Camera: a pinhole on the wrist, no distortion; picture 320 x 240 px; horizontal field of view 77.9 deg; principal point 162.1 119.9 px. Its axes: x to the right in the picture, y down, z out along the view. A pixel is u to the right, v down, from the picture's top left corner.
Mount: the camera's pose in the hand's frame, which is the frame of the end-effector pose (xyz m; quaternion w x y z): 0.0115 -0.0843 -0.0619 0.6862 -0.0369 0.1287 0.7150
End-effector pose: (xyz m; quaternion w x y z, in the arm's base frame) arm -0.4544 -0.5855 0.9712 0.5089 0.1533 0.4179 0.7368
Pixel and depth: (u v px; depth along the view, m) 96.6 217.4 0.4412
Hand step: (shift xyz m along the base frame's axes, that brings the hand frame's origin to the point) 0.4184 0.0890 0.1864
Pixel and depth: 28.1 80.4 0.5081
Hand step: 0.4214 0.4366 0.0301
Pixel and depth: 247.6 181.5 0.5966
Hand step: 0.1736 0.0811 0.5444
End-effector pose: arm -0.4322 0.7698 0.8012 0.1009 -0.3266 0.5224 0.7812
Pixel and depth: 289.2 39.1 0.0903
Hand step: -0.0428 -0.0016 -0.0372
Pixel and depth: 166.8 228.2 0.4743
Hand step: -0.0450 0.3978 0.2420
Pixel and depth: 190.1 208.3 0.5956
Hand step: -0.1390 0.4431 0.3380
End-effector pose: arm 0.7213 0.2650 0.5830 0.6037 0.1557 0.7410 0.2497
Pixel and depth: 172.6 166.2 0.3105
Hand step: 0.2416 0.0344 -0.0154
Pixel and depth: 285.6 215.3 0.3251
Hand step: 0.2321 0.1332 0.1639
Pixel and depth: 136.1 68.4 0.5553
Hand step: 0.4088 0.1892 -0.2666
